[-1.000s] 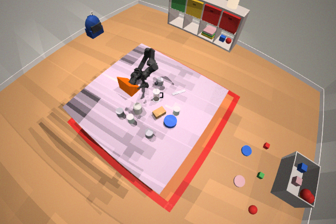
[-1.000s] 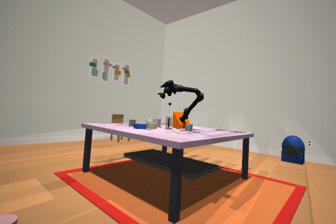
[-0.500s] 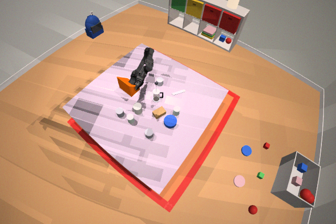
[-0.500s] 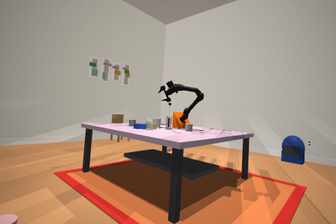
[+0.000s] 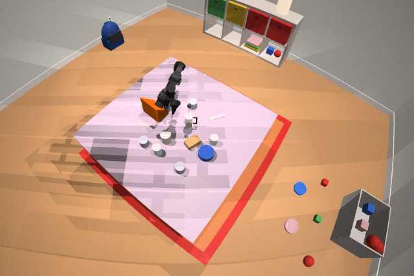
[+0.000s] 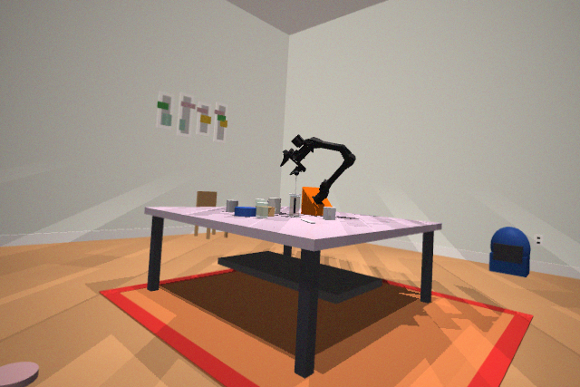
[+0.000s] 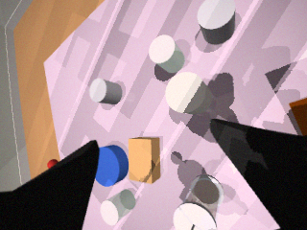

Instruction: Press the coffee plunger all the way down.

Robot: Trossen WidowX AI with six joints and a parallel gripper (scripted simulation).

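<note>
My gripper tip is now 6 cm short of the coffee press, 16 cm to the right of it and 15 cm above it. The rest, counted from my gripper tip: blue disc 32 cm ahead, 4 cm to the left, 25 cm below; then white flat strip 17 cm ahead, 37 cm to the left, 27 cm below; then tan block 18 cm ahead, 4 cm to the left, 25 cm below.
</note>
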